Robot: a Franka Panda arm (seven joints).
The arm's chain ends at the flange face. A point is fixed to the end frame.
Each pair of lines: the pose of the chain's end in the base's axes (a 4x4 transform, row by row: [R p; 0 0 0 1], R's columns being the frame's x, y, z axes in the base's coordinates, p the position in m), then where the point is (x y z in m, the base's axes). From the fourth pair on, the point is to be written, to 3 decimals.
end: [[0.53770 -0.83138 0.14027 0.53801], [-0.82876 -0.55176 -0.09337 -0.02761], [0.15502 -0.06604 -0.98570 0.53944], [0 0 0 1]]
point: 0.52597 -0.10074 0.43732
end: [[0.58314 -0.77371 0.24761 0.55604], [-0.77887 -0.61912 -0.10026 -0.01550], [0.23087 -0.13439 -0.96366 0.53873], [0 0 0 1]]
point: 0.56039 -0.09129 0.43794
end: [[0.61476 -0.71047 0.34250 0.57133], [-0.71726 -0.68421 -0.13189 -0.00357], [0.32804 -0.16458 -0.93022 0.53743], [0 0 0 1]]
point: 0.59054 -0.08406 0.44218
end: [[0.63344 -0.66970 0.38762 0.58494], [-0.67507 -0.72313 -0.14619 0.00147], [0.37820 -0.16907 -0.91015 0.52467], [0 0 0 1]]
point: 0.612 -0.081 0.433
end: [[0.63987 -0.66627 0.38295 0.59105], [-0.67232 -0.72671 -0.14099 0.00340], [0.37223 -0.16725 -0.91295 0.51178], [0 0 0 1]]
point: 0.618 -0.079 0.420
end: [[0.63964 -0.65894 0.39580 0.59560], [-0.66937 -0.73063 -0.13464 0.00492], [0.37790 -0.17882 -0.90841 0.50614], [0 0 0 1]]
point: 0.624 -0.077 0.414
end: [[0.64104 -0.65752 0.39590 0.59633], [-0.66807 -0.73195 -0.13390 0.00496], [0.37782 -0.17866 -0.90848 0.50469], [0 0 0 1]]
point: 0.625 -0.077 0.413
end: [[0.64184 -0.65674 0.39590 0.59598], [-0.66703 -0.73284 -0.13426 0.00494], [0.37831 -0.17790 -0.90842 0.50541], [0 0 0 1]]
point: 0.625 -0.077 0.414
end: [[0.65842 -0.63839 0.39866 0.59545], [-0.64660 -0.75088 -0.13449 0.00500], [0.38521 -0.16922 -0.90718 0.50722], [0 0 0 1]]
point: 0.626 -0.077 0.416
